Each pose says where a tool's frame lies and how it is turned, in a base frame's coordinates. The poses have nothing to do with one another.
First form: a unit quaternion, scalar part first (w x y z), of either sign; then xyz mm.
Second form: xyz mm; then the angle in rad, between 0 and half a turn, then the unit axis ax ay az. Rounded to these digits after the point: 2 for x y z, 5 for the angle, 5 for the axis.
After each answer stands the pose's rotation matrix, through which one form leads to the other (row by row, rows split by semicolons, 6 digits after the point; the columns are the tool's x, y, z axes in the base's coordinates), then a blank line. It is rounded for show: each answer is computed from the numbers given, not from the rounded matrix.
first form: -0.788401, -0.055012, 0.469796, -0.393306, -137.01, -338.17, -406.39
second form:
-137.01, -338.17, -406.39, 1.32518, 0.08943, -0.76369, 0.63935
0.249204 -0.671854 -0.697502; 0.568477 0.684568 -0.456290; 0.784048 -0.282804 0.552531

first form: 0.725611, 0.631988, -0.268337, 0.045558, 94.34, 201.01, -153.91
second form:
94.34, 201.01, -153.91, 1.51775, 0.91845, -0.38996, 0.06621
0.851840 -0.405286 -0.331832; -0.273057 0.197032 -0.941604; 0.447001 0.892705 0.057173

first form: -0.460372, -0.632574, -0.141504, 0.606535, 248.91, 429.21, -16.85
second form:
248.91, 429.21, -16.85, 2.18476, 0.71258, 0.15940, -0.68325
0.224184 0.737487 -0.637067; -0.379440 -0.536069 -0.754093; -0.897645 0.410784 0.159654

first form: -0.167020, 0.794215, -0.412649, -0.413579, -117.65, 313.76, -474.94
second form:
-117.65, 313.76, -474.94, 2.80598, -0.80553, 0.41853, 0.41947
0.317346 -0.793616 -0.519100; -0.517312 -0.603650 0.606626; -0.794783 0.076026 -0.602113

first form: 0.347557, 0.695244, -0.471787, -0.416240, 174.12, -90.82, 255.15
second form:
174.12, -90.82, 255.15, 2.43166, 0.74147, -0.50315, -0.44391
0.208322 -0.366680 -0.906724; -0.945350 -0.313241 -0.090521; -0.250831 0.876028 -0.411896

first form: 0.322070, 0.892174, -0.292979, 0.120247, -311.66, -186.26, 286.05
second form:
-311.66, -186.26, 286.05, 2.48576, 0.94239, -0.30947, 0.12701
0.799408 -0.600233 0.025843; -0.445321 -0.620868 -0.645145; 0.403282 0.504225 -0.763623

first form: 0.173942, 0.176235, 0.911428, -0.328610, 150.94, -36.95, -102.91
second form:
150.94, -36.95, -102.91, 2.79193, 0.17896, 0.92554, -0.33370
-0.877371 0.435569 0.201246; 0.206933 0.721913 -0.660318; -0.432896 -0.537699 -0.723519

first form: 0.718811, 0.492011, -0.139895, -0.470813, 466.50, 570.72, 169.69
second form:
466.50, 570.72, 169.69, 1.53741, 0.70772, -0.20123, -0.67723
0.517529 0.539192 -0.664407; -0.814511 0.072520 -0.575597; -0.262174 0.839055 0.476709

